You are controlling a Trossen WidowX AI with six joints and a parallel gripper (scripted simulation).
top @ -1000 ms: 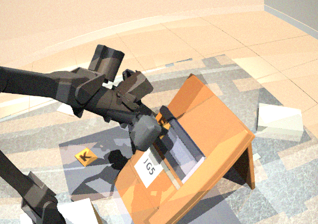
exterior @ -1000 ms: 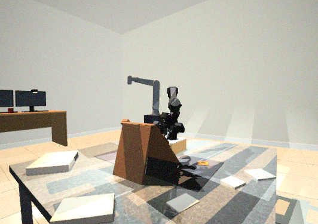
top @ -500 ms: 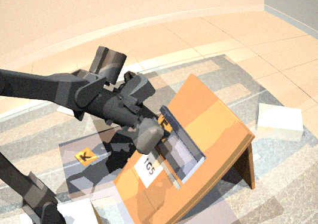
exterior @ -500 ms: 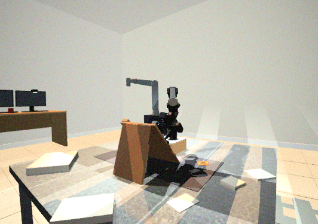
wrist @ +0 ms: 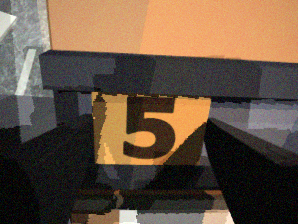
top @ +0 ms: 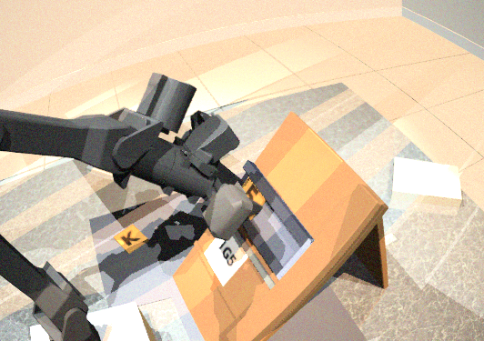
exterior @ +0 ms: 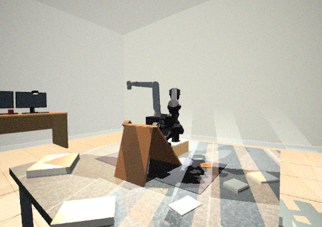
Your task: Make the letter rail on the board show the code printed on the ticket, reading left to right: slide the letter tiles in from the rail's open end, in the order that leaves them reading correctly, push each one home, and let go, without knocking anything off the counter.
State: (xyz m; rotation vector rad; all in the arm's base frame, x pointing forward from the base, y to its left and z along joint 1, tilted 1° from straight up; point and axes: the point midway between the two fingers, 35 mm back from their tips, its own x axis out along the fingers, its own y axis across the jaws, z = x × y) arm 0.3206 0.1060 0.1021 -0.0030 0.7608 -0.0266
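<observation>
My gripper tip is now 6 cm past the white ticket, 2 cm to the left of it and 7 cm above it. Also, from my gripper tip: 5 tile right at my gripper tip; dark mat 14 cm behind, 13 cm to the right, 17 cm below; white block 43 cm ahead, 1 cm to the right, 16 cm below.
</observation>
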